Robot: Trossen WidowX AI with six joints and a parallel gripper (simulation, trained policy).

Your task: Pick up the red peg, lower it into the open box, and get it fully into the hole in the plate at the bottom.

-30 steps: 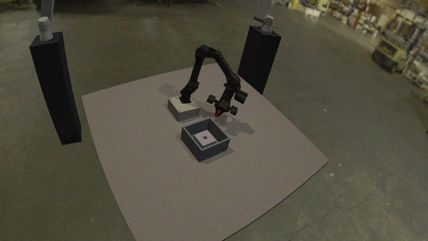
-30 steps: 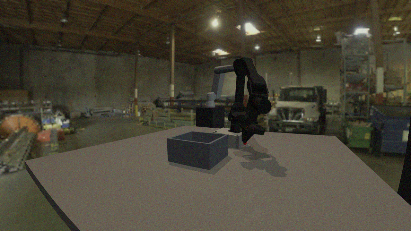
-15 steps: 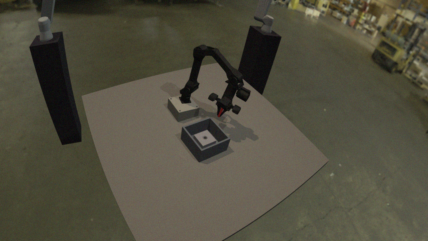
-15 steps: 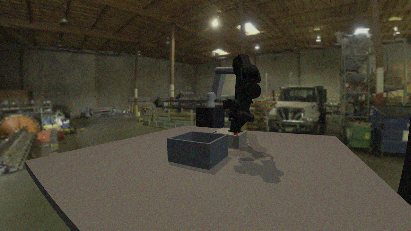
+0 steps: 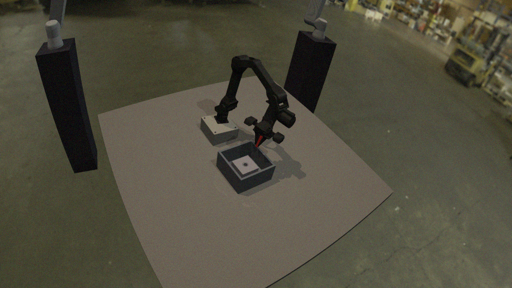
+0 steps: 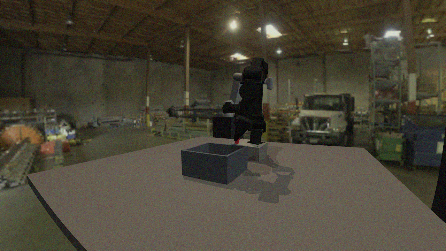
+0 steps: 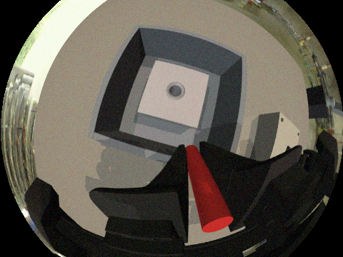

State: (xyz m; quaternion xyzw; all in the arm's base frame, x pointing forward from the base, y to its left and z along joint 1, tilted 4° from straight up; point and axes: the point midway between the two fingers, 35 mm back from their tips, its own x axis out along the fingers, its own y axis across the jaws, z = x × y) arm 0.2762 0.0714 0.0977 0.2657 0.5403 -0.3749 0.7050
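Now: the pale plate 40 mm ahead of my gripper tip, 60 mm to the right of it and 80 mm below it. Also, from my gripper tip: dark box 40 mm ahead, 60 mm to the right, 100 mm below; red peg 10 mm behind, 10 mm to the left, 30 mm above.
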